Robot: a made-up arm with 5 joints.
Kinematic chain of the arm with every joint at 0, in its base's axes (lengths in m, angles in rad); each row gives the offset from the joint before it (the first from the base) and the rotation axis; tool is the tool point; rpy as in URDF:
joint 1: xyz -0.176 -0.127 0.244 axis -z
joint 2: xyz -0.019 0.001 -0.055 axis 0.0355 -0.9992 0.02
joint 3: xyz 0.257 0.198 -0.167 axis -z
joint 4: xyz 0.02 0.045 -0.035 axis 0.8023 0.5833 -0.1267
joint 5: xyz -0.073 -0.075 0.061 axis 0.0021 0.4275 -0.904
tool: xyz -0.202 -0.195 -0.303 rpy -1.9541 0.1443 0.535
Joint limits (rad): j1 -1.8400..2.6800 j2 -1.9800..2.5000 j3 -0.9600..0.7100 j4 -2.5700..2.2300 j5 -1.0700..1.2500
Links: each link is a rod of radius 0.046 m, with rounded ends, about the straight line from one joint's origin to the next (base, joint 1, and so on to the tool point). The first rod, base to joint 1, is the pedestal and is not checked.
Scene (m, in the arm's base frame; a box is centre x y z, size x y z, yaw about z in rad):
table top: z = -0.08
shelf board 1: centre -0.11 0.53 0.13 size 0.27 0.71 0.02 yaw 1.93
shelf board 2: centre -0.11 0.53 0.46 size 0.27 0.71 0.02 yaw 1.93
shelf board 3: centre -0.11 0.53 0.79 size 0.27 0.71 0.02 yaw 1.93
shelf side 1: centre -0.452 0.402 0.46 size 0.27 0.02 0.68 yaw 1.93
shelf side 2: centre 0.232 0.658 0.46 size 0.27 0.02 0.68 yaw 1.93
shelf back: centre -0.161 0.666 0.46 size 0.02 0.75 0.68 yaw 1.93
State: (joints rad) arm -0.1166 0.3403 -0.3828 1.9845 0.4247
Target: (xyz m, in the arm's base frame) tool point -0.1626 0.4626 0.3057
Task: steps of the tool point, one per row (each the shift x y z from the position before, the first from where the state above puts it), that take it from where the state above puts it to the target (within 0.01 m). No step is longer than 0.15 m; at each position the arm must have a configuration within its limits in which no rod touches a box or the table.
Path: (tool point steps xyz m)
1: -0.0083 0.0207 -0.0683
2: 0.0231 0.0306 -0.0638
3: 0.0482 0.0434 -0.0437
4: 0.0612 0.0560 -0.0112
5: 0.0588 0.0641 0.0278
6: 0.0406 0.0643 0.0669
7: 0.0093 0.0536 0.0988
8: -0.0297 0.0314 0.1174
9: -0.0450 0.1075 -0.0210
10: -0.0274 0.0852 0.0210

